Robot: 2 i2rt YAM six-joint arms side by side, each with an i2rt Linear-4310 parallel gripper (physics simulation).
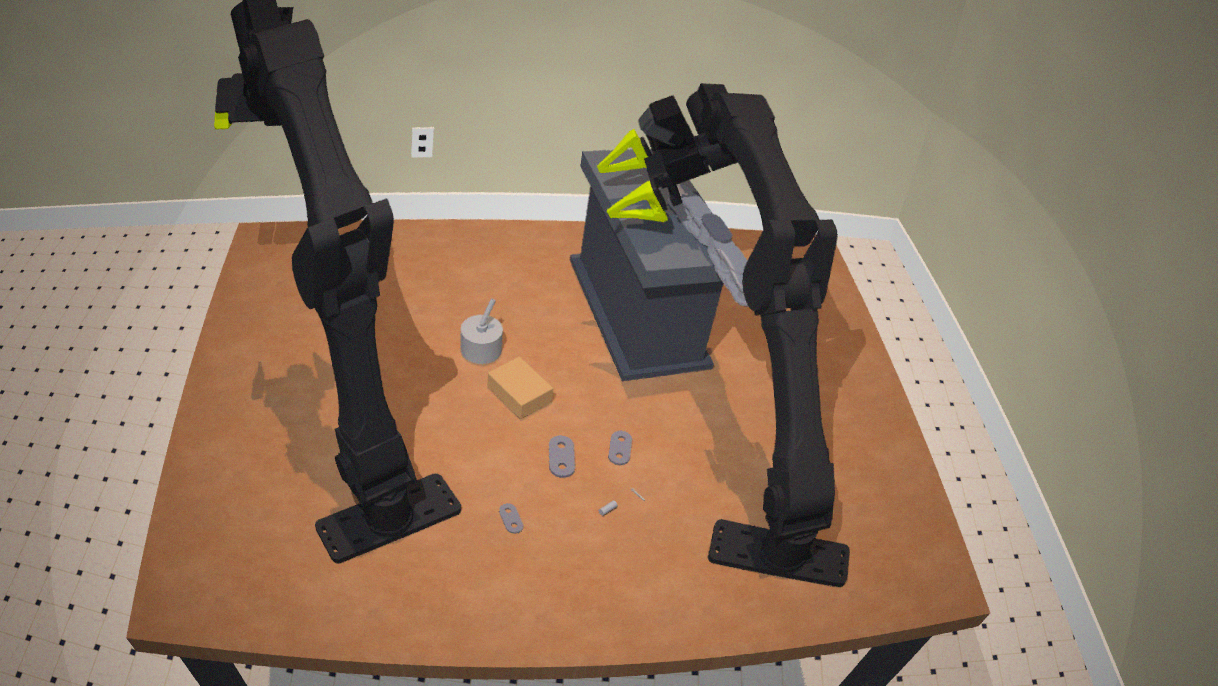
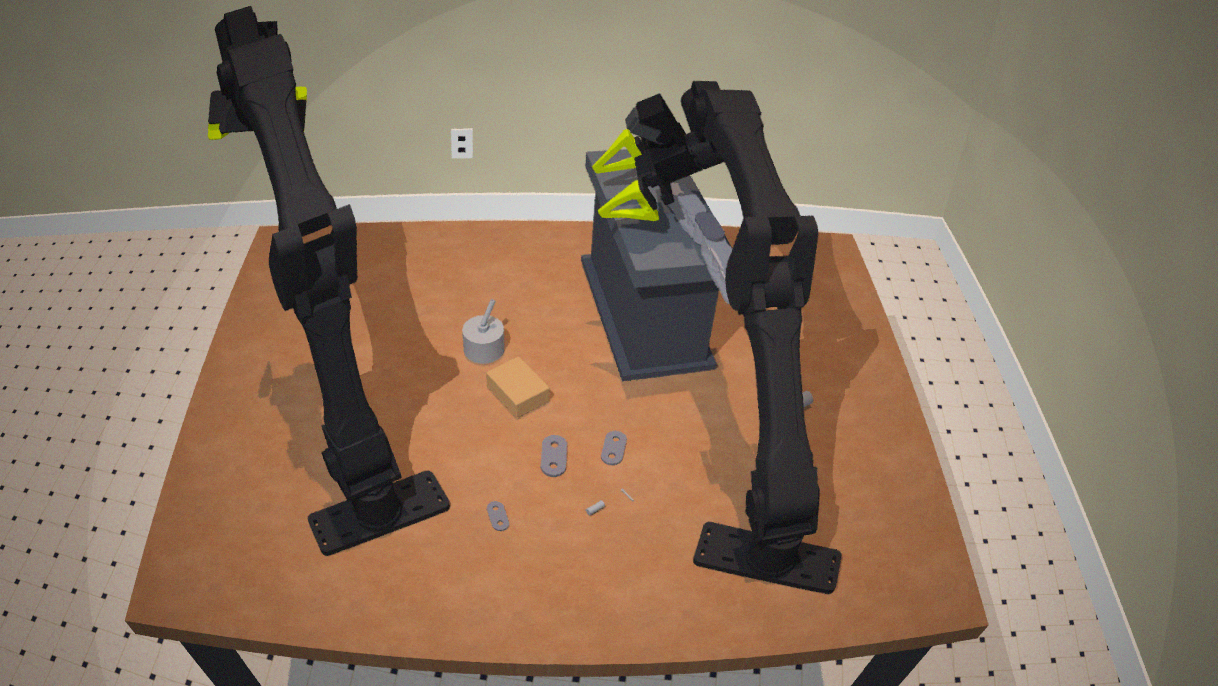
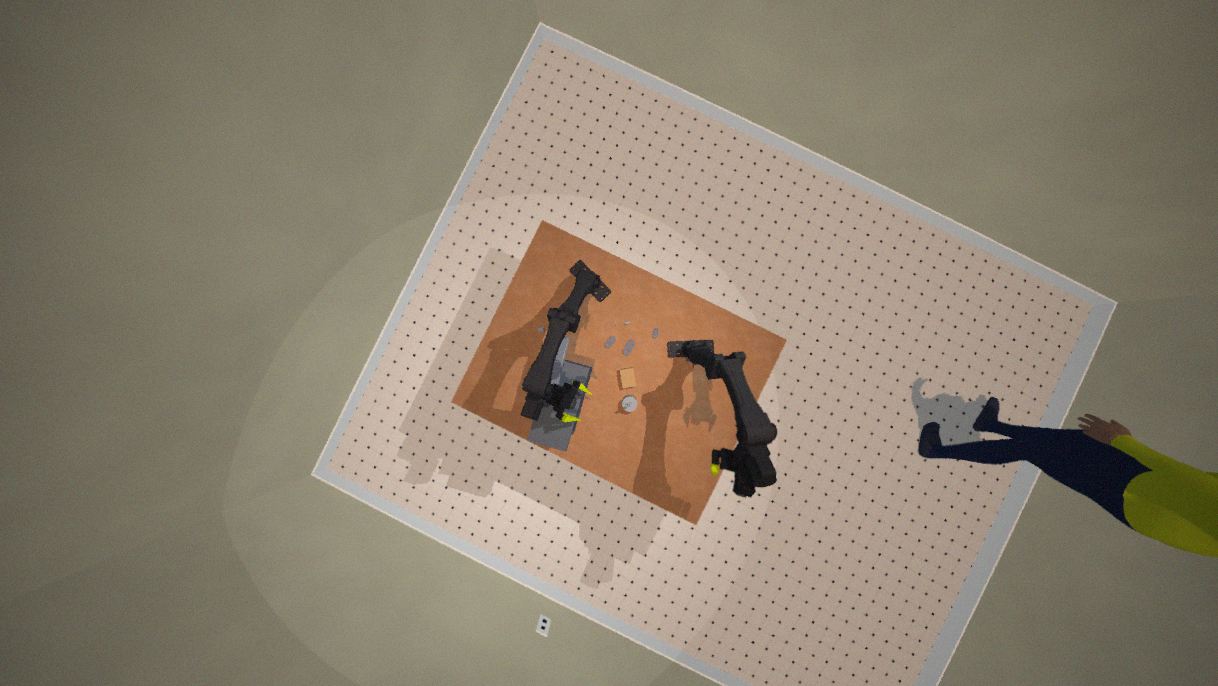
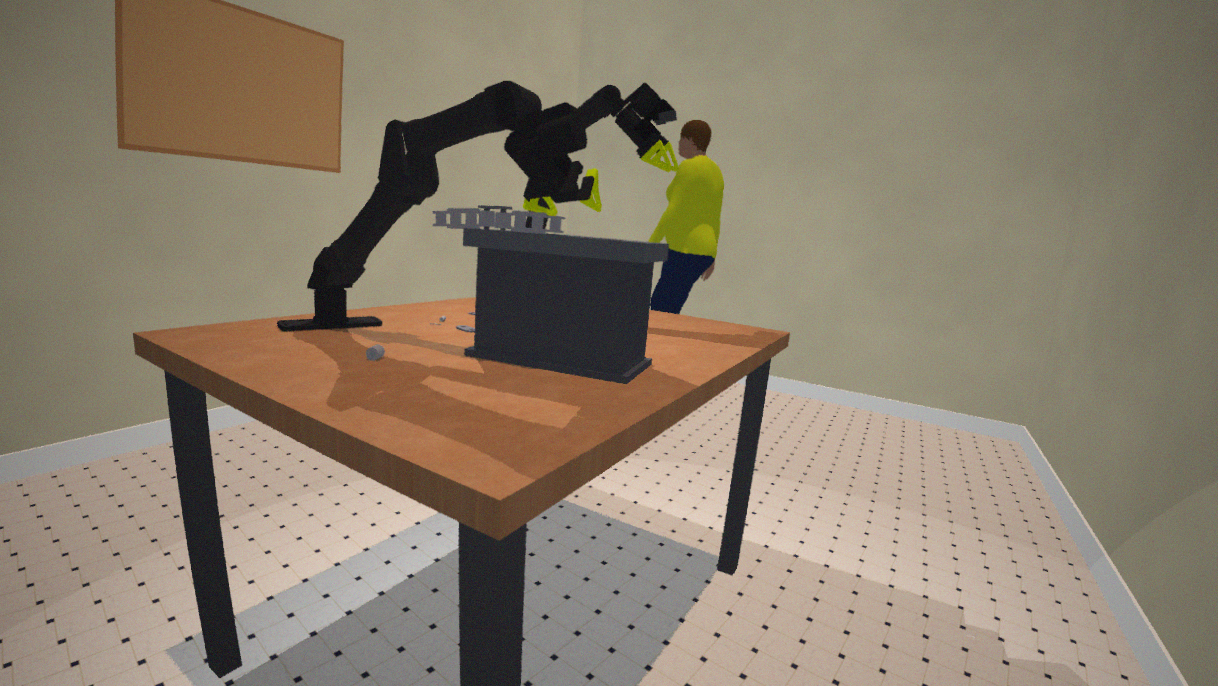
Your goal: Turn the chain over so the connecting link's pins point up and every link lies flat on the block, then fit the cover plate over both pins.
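Pixels of known places: left gripper, fingertip midpoint: [image 1: 264, 117] [image 3: 728, 478] [image 4: 674, 170]; right gripper, fingertip midpoint: [image 1: 603, 191] [image 2: 596, 191] [image 3: 585, 406] [image 4: 577, 211]; left arm's base, link origin: [image 1: 387, 519] [image 2: 377, 515] [image 3: 690, 348]; right arm's base, link origin: [image 1: 780, 556] [image 2: 768, 560] [image 3: 590, 281] [image 4: 331, 325].
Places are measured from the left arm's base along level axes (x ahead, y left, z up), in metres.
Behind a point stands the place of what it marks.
Note:
The grey chain [image 1: 720, 247] [image 2: 704, 231] [image 4: 502, 219] lies along the top of the dark block [image 1: 660, 328] @(x 0.059, y -0.481, z 0.091 m) [image 2: 656, 332] @(x 0.059, y -0.479, z 0.084 m) [image 3: 552, 437] @(x 0.304, y -0.575, z 0.220 m) [image 4: 562, 306] @(x 0.189, y -0.614, z 0.107 m), and part overhangs its edge. Its pin direction is too small to tell. Three grey two-hole plates lie on the table: a large one [image 1: 561, 456] @(x -0.018, y -0.267, z 0.006 m) [image 2: 554, 455] @(x -0.018, y -0.268, z 0.006 m), a medium one [image 1: 619, 448] @(x -0.044, y -0.347, z 0.004 m) [image 2: 613, 448] @(x -0.045, y -0.348, z 0.004 m) and a small one [image 1: 510, 518] @(x -0.074, y -0.149, z 0.003 m) [image 2: 497, 515] @(x -0.073, y -0.150, z 0.003 m). I cannot tell which is the cover plate. My right gripper [image 1: 603, 192] @(x 0.189, y -0.444, z 0.265 m) [image 2: 596, 191] @(x 0.189, y -0.444, z 0.265 m) [image 3: 583, 405] @(x 0.189, y -0.444, z 0.265 m) is open and empty above the block top. My left gripper [image 2: 257, 112] @(x 0.399, y -0.001, z 0.408 m) is open, high at the far left, away from the block.
A grey pot with a stick [image 1: 481, 339] @(x 0.204, y -0.265, z 0.042 m) [image 2: 484, 339] @(x 0.202, y -0.269, z 0.042 m) [image 3: 628, 403] @(x 0.219, y -0.283, z 0.050 m) and a tan box [image 1: 520, 387] @(x 0.102, y -0.273, z 0.030 m) [image 2: 518, 386] @(x 0.102, y -0.275, z 0.030 m) [image 3: 626, 378] @(x 0.116, y -0.286, z 0.030 m) stand left of the block. A small cylinder [image 1: 608, 507] @(x -0.125, y -0.270, z 0.009 m) and thin pin [image 1: 637, 494] @(x -0.123, y -0.321, z 0.001 m) lie in front. A grey knob [image 2: 807, 399] @(x -0.119, y -0.649, z 0.019 m) [image 4: 375, 351] @(x -0.106, y -0.661, z 0.016 m) sits beside the right arm. A person [image 4: 694, 204] stands beyond the table.

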